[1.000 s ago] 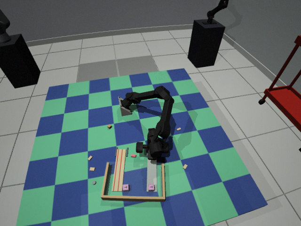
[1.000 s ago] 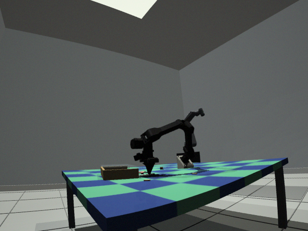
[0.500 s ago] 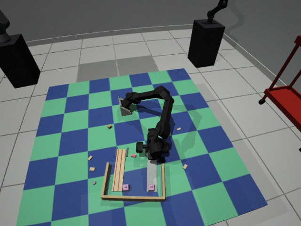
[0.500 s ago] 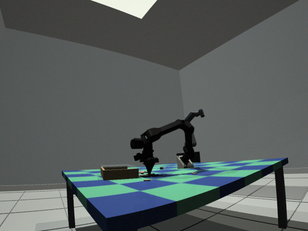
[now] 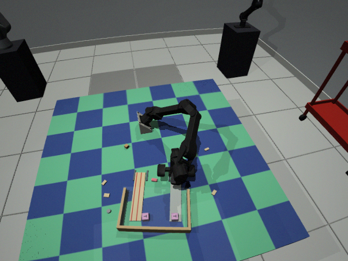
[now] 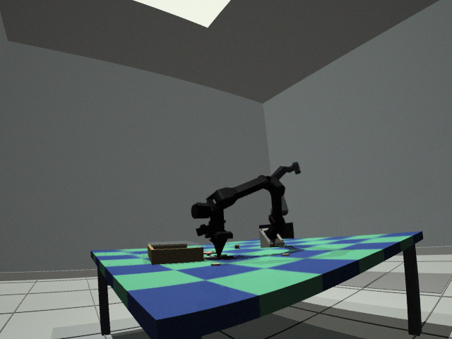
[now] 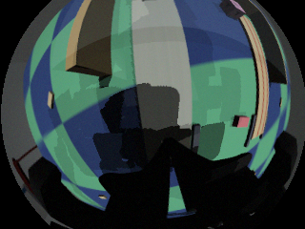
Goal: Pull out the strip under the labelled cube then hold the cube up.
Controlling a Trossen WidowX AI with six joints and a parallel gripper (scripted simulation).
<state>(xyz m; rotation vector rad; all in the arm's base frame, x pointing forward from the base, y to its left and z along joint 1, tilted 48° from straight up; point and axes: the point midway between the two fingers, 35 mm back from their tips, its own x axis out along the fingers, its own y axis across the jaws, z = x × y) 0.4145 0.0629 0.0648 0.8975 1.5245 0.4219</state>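
Right now my gripper tip is 2 cm past the red block and 11 cm to the left of it. The rest, counted from my gripper tip: grey disc: 8 cm ahead, 36 cm to the right.
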